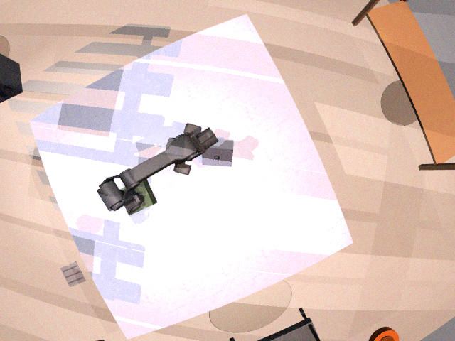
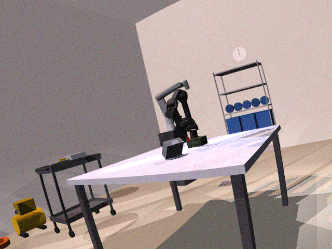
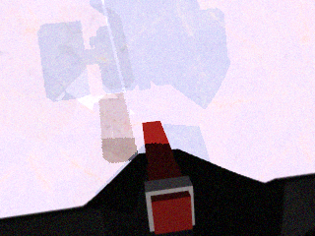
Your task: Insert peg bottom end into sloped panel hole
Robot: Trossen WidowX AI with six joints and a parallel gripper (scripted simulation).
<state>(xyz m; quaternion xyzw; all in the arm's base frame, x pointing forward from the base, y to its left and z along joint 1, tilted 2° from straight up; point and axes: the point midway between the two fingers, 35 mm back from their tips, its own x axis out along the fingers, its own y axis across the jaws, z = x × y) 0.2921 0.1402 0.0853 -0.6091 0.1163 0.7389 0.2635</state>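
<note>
Right now the panel is 11 cm ahead of my gripper tip, 5 cm to the right of it and 5 cm below it. Round my gripper tip: red peg: 2 cm above.
</note>
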